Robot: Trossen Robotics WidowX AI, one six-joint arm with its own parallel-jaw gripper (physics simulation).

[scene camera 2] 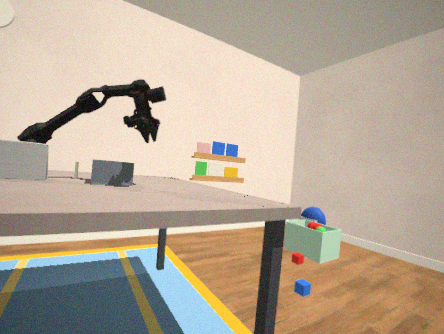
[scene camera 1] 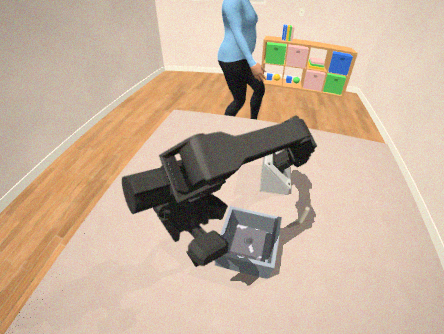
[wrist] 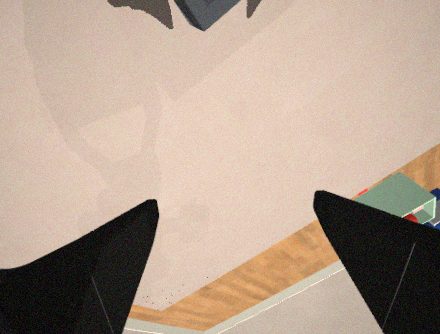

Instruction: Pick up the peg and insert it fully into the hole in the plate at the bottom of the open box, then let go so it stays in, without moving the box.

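Note:
The pale peg stands upright on the table, between the box and the robot's base. The open grey-blue box stands beside it; a corner shows at the top of the wrist view. The grey plate with its round hole lies at the box's bottom. My gripper is open and empty, high above the table and beyond the box from the peg, with its fingers pointing down. In scene camera 1, the arm hides part of the box's left side and the fingertips are unclear.
The light-grey base block stands behind the box. The box's walls rise around the plate. A green bin is beyond the table edge. A person stands behind the table.

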